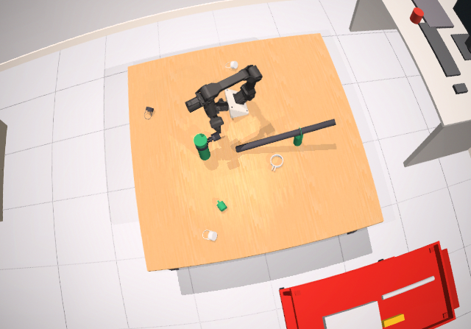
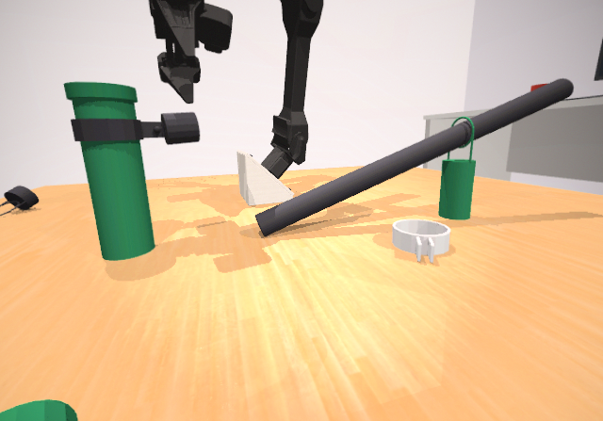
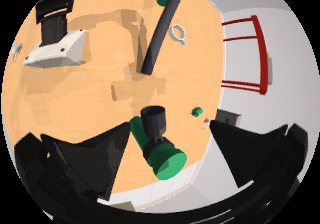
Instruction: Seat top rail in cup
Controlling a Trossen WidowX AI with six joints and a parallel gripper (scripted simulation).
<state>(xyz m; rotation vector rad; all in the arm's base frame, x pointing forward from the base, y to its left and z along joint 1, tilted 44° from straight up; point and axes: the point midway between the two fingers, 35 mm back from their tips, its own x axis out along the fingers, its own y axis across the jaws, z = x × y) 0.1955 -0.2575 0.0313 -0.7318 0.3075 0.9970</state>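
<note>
Now: the black rail-end cup 6 cm below my gripper tip, 3 cm to the right of it and 1 cm ahead of it. The rest, counted from my gripper tip: small green post: 40 cm to the left, 11 cm below, 10 cm ahead; then white ring band: 25 cm to the left, 21 cm below, 18 cm ahead.
</note>
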